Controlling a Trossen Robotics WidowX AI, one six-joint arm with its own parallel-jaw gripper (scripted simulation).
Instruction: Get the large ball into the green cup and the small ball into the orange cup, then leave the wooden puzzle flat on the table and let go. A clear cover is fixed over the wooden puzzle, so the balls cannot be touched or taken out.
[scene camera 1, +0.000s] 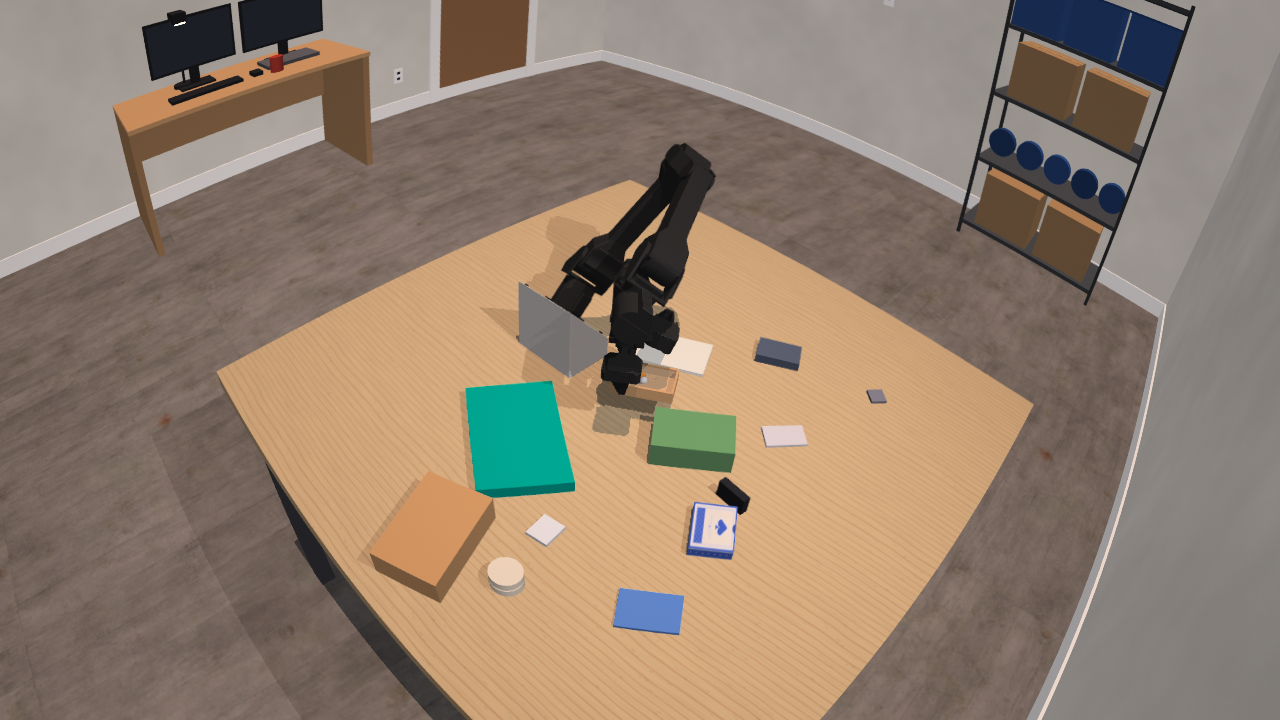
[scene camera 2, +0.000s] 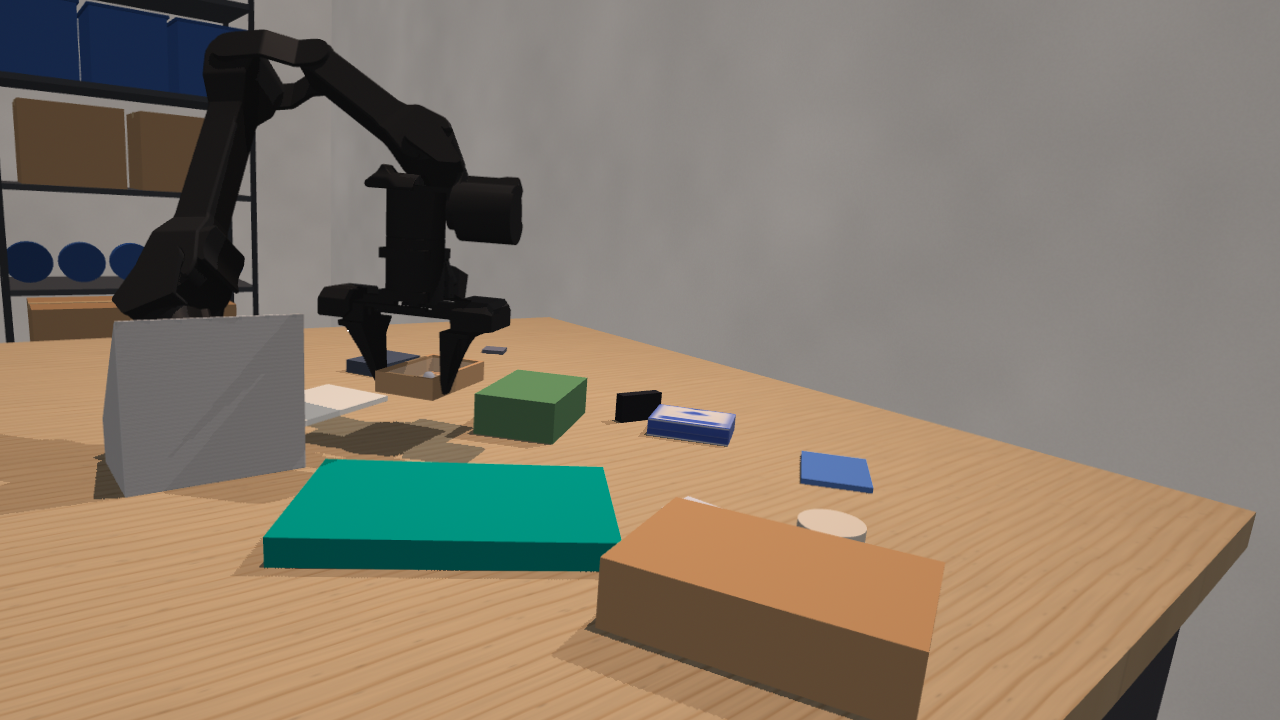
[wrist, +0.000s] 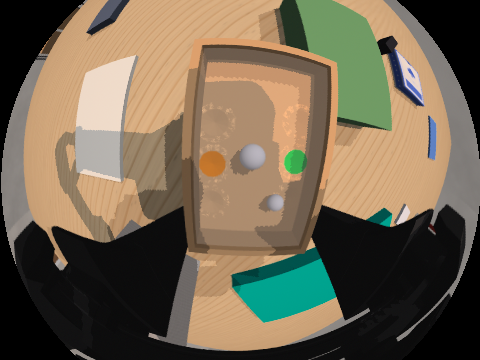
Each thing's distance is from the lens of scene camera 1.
gripper (scene camera 1: 624, 380): 1.32 m
wooden puzzle (scene camera 1: 657, 383): 1.29 m
